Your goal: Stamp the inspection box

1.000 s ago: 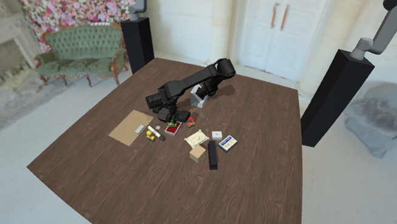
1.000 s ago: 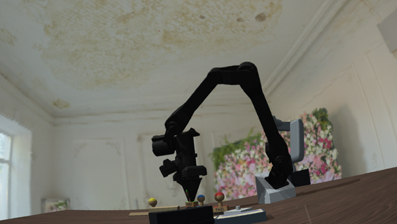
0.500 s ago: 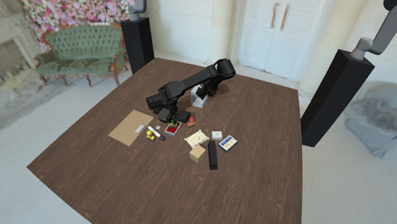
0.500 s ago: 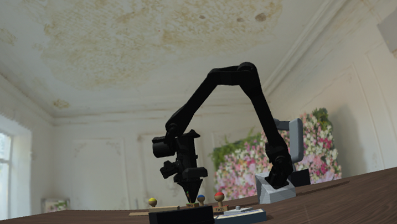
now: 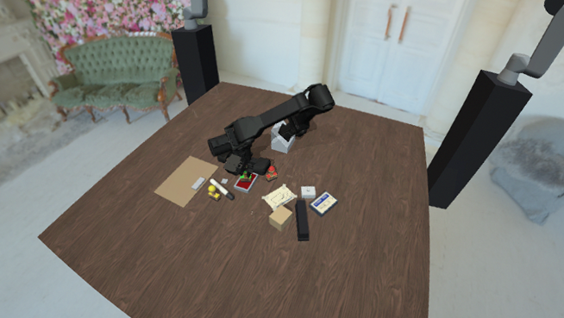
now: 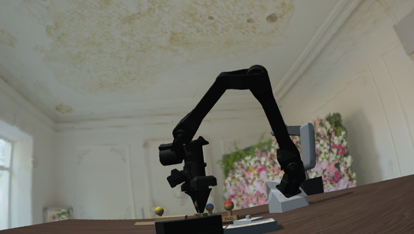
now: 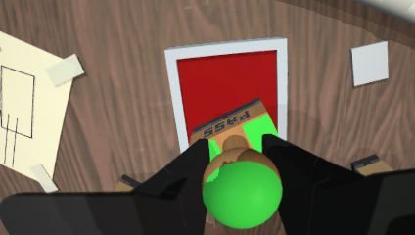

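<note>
My gripper tip is now right at the green-knobbed stamp. Round my gripper tip: red ink pad (30 mm below); then red-knobbed stamp (90 mm to the left, 50 mm behind, 20 mm below); then white marker (70 mm ahead, 60 mm to the right, 30 mm below).
</note>
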